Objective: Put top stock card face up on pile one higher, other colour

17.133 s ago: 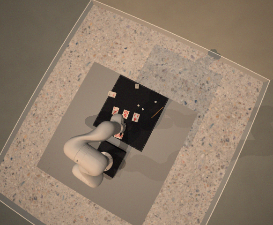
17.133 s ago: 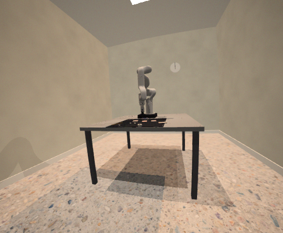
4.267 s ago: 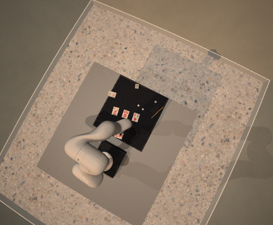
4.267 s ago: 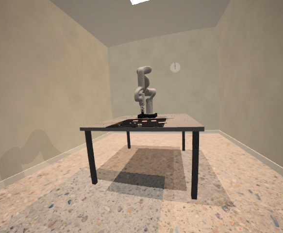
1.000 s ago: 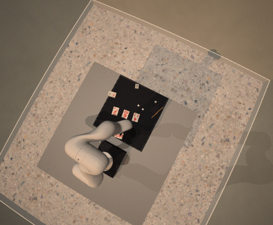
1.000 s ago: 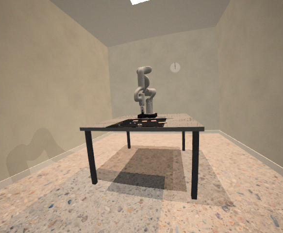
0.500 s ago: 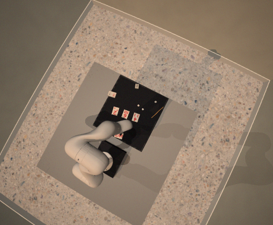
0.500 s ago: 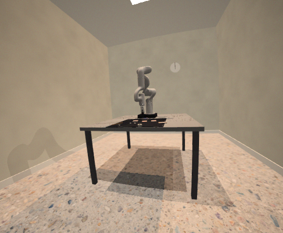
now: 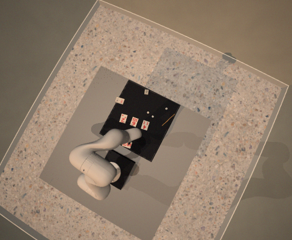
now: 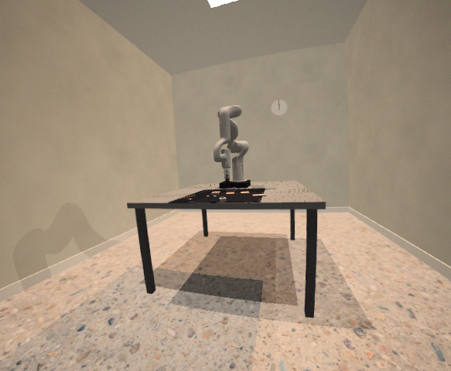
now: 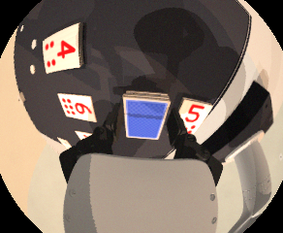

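Right now the red 5 card is 90 mm behind my hand, 20 mm to the left of it and 40 mm below it. Round my hand: black card cloth: 190 mm ahead, 10 mm to the left, 60 mm below; then thin wooden stick: 300 mm ahead, 260 mm to the right, 50 mm below; then small block: 470 mm ahead, 50 mm to the left, 30 mm below.
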